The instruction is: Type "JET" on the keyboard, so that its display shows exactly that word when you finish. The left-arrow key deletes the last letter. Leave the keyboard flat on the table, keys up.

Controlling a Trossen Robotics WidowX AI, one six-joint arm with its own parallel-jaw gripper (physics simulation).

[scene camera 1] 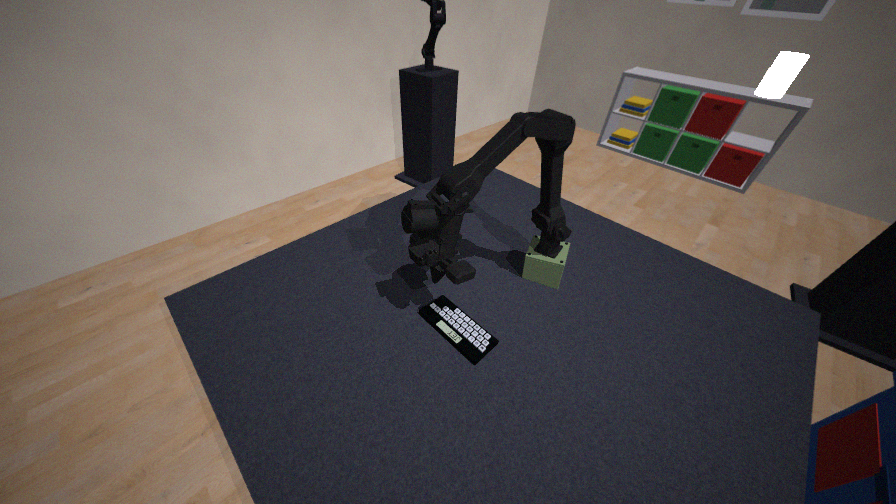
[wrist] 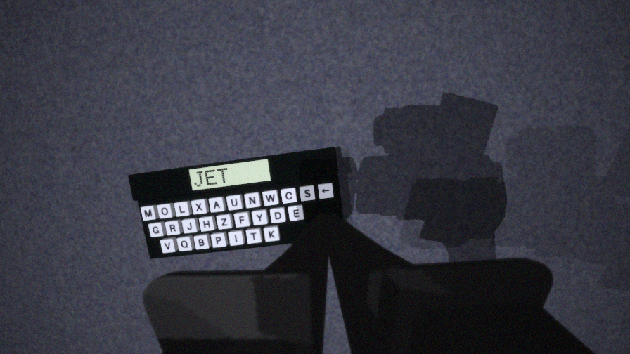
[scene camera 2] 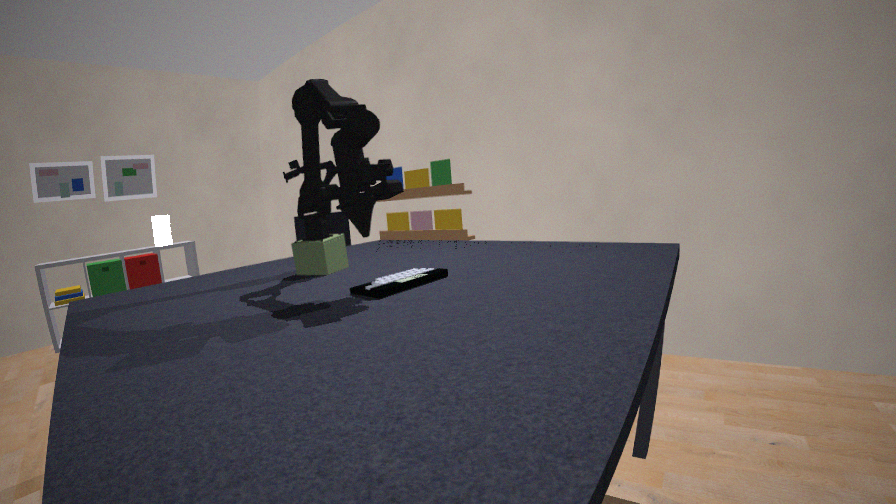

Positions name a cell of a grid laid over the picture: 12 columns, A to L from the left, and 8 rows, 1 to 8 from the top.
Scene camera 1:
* my gripper: F5
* black keyboard: G6
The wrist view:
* my gripper: G6
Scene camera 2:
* my gripper: E4
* black keyboard: F5
